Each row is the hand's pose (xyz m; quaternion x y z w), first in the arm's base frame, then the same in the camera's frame.
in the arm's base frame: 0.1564 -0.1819 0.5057 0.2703 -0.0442 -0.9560 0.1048
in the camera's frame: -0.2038 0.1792 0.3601 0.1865 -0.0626 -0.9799 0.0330
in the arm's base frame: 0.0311 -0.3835 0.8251 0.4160 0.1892 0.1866 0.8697
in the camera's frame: -0.3056 -0.0002 0.7004 0.4384 0.2267 0.0810 0.8659
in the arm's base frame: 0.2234 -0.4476 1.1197 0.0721 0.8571 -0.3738 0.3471
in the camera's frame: -0.0805 -0.0946 0.9617 0.1075 0.8718 -0.4100 0.2456
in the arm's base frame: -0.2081 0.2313 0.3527 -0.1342 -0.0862 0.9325 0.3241
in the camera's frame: -0.5187 0.6455 0.2576 -0.0661 -0.0430 0.9120 0.4026
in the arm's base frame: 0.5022 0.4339 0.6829 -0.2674 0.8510 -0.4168 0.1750
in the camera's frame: 0.2589 0.7318 0.4641 -0.2327 0.8785 -0.4113 0.0697
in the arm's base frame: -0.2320 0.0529 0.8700 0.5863 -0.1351 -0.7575 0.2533
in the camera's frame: -0.4858 0.4725 0.7763 0.5085 -0.1648 -0.8198 0.2057
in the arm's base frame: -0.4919 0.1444 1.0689 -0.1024 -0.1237 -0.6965 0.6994
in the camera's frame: -0.6921 0.6040 1.0121 -0.1725 -0.0618 -0.7387 0.6487
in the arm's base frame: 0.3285 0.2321 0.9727 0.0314 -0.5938 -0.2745 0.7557
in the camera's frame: 0.1051 0.5599 0.7830 -0.0430 -0.5324 -0.3321 0.7774
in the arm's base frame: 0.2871 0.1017 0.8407 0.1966 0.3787 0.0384 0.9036
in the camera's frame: 0.0227 0.4379 0.6626 0.2233 0.4344 -0.0522 0.8710
